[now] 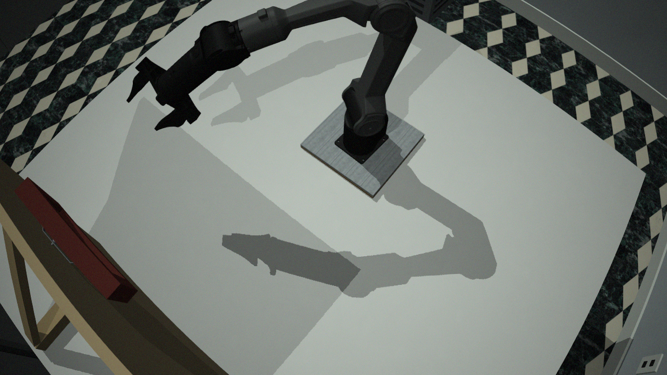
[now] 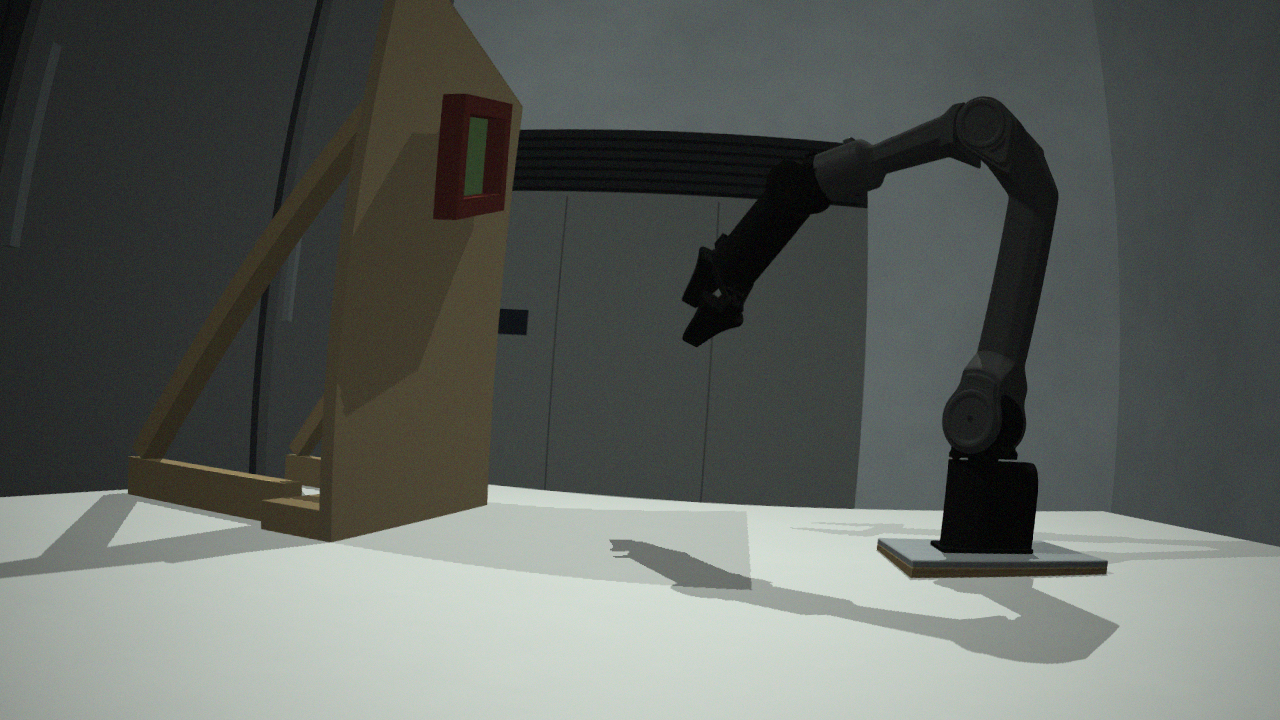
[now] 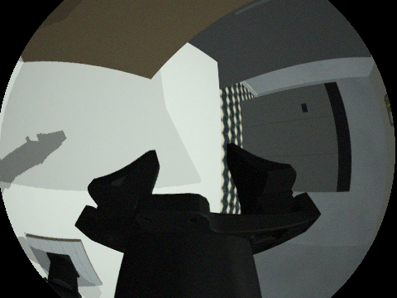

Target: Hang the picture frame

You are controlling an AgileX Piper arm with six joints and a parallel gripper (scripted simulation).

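Right now my hand is 22 cm short of the picture frame, 21 cm to the right of it and 14 cm below it. Also, from my hand: upright wooden board (24 cm ahead, 22 cm to the left, 2 cm above).
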